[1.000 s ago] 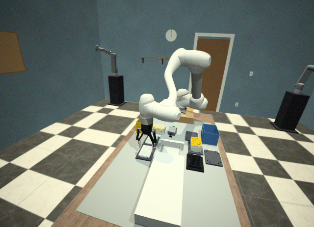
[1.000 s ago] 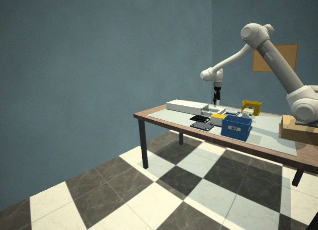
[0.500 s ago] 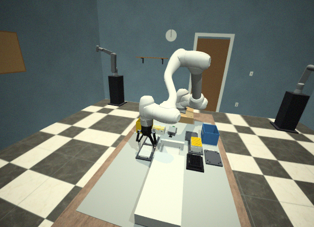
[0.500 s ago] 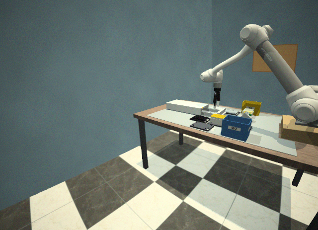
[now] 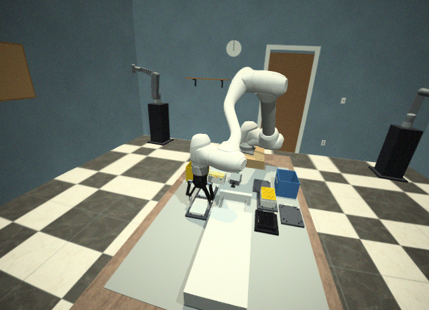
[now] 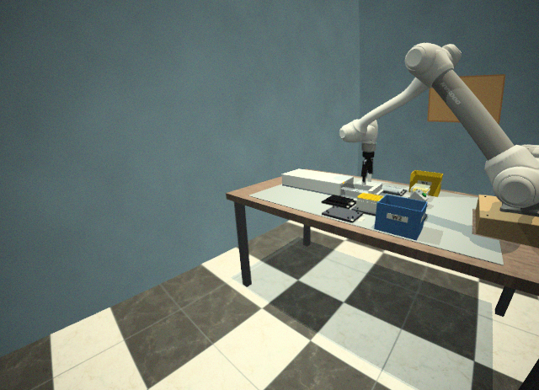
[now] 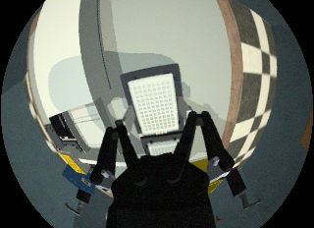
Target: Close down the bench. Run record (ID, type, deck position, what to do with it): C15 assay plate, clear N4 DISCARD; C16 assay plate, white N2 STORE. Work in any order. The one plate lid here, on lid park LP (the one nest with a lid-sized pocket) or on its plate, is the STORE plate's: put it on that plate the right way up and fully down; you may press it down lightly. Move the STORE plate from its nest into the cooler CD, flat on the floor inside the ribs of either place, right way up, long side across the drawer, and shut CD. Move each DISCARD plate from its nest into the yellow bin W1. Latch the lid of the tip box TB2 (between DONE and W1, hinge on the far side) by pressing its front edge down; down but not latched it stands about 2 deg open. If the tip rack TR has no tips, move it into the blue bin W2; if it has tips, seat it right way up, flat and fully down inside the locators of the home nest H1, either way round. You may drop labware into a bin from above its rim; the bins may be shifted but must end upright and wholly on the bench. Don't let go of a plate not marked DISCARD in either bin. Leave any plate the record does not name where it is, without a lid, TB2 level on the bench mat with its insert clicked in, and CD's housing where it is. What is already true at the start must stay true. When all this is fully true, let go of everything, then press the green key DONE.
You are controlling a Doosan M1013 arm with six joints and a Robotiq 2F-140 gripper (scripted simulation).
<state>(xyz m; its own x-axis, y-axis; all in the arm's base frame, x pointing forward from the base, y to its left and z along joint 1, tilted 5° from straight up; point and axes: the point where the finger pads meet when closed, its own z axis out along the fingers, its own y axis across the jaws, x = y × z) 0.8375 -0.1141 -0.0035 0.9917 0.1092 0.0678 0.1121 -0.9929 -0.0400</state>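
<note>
Right now my hand is 20 mm above the clear plate lid. From my hand the other things lie so: clear plate 170 mm behind, 20 mm to the right, 20 mm below; then grey nest 30 mm below; then white plate 20 mm below.
</note>
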